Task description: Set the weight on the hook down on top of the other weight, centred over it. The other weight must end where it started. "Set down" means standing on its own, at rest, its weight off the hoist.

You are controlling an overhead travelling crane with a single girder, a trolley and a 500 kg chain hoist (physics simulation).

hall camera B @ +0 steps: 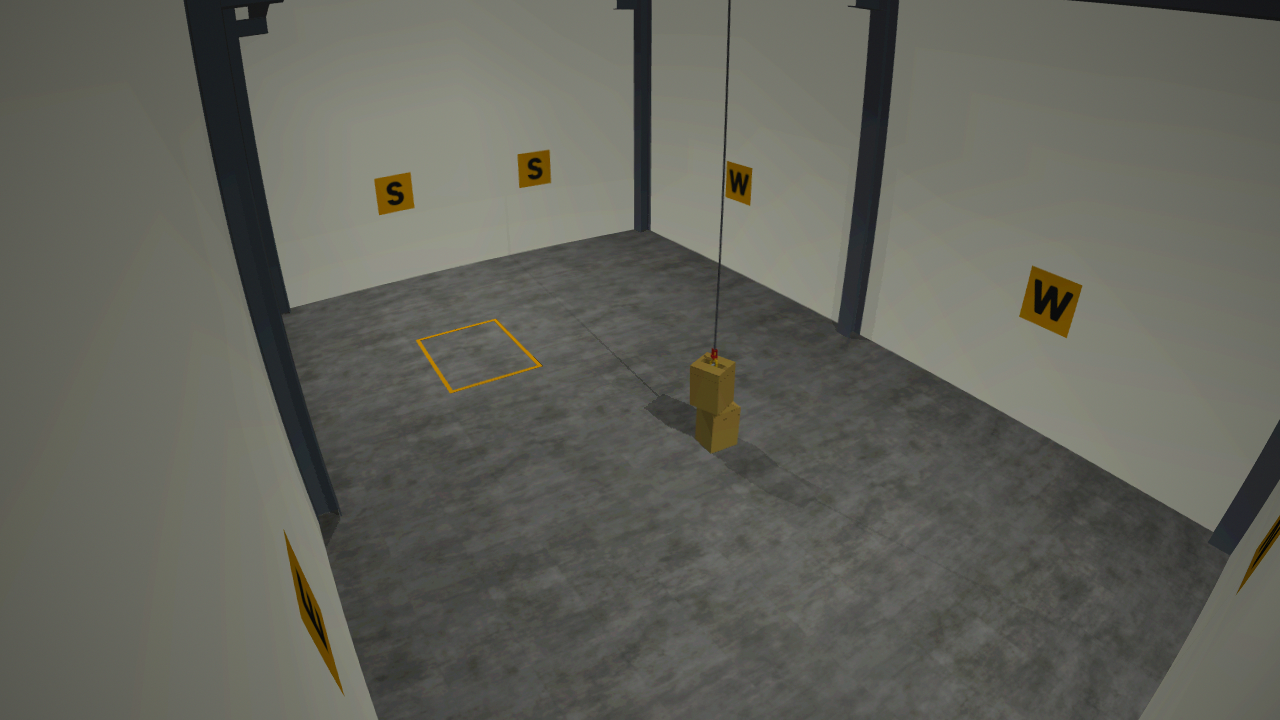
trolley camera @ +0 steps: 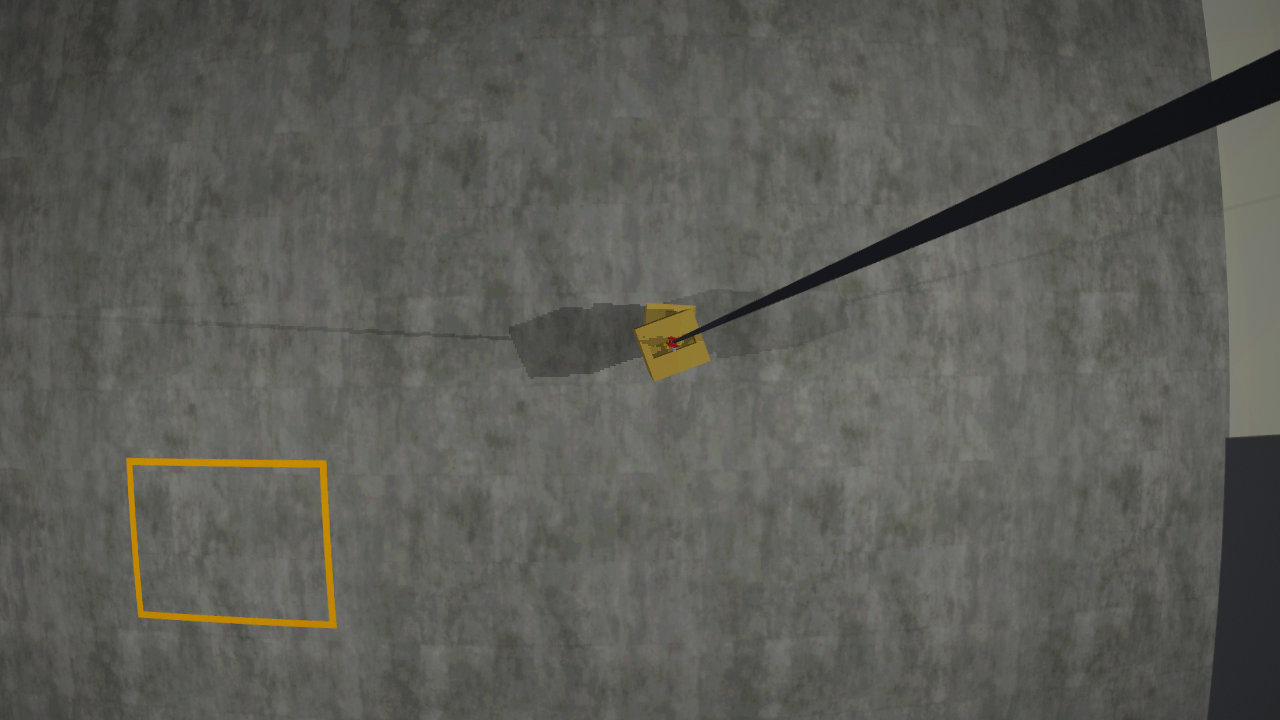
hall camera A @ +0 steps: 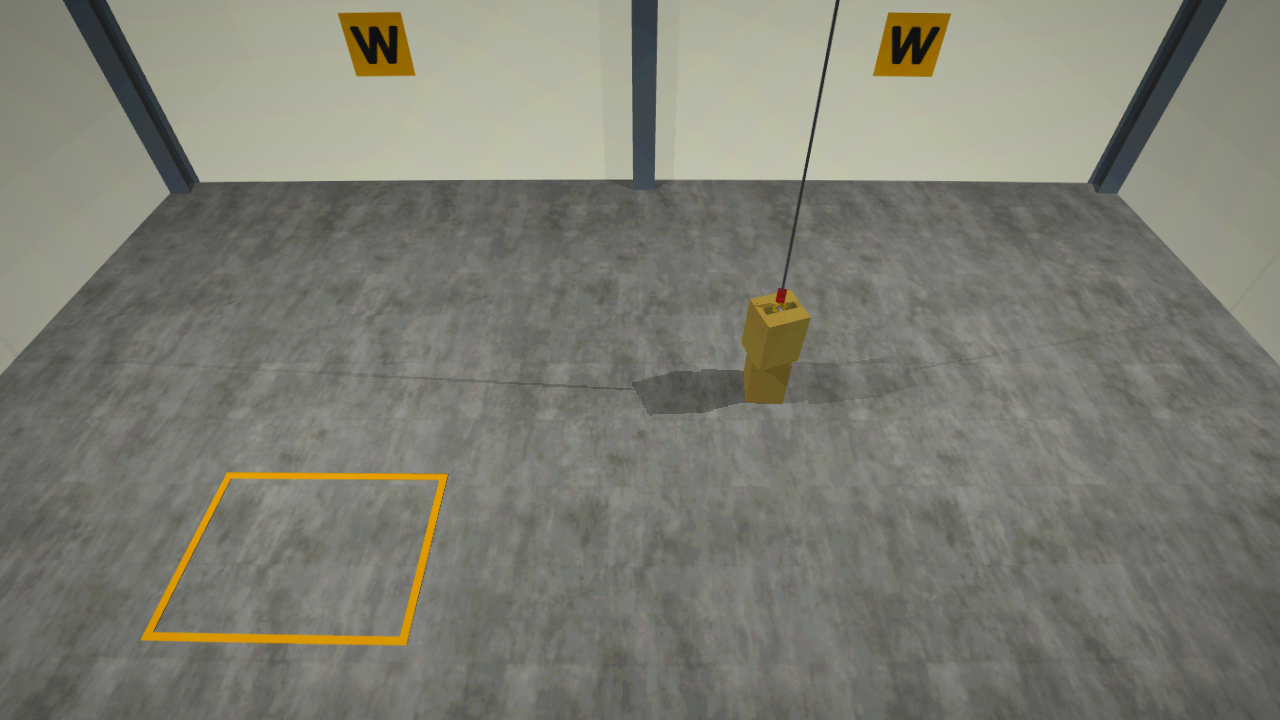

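The hook [hall camera A: 780, 299] [hall camera B: 714, 355] [trolley camera: 672, 342] is at the top recess of the upper yellow weight [hall camera A: 774, 344] [hall camera B: 711, 386] [trolley camera: 677, 363] and holds it, the chain running straight up from it. The upper weight is upright and sits directly over or on the lower yellow weight [hall camera A: 765, 388] [hall camera B: 718, 430] [trolley camera: 659, 310], which stands on the floor. The upper weight is turned by a clear angle against the lower one. In the trolley view it hides most of the lower weight, whose far edge shows. Whether a thin gap is left between them I cannot tell.
An orange marked rectangle [hall camera A: 335, 475] [hall camera B: 434, 366] [trolley camera: 226, 462] is on the floor, to the left of the weights. Steel columns [hall camera A: 644, 98] [hall camera B: 866, 170] stand along the walls, well away from the weights. Shadows of the load and chain lie on both sides of the weights.
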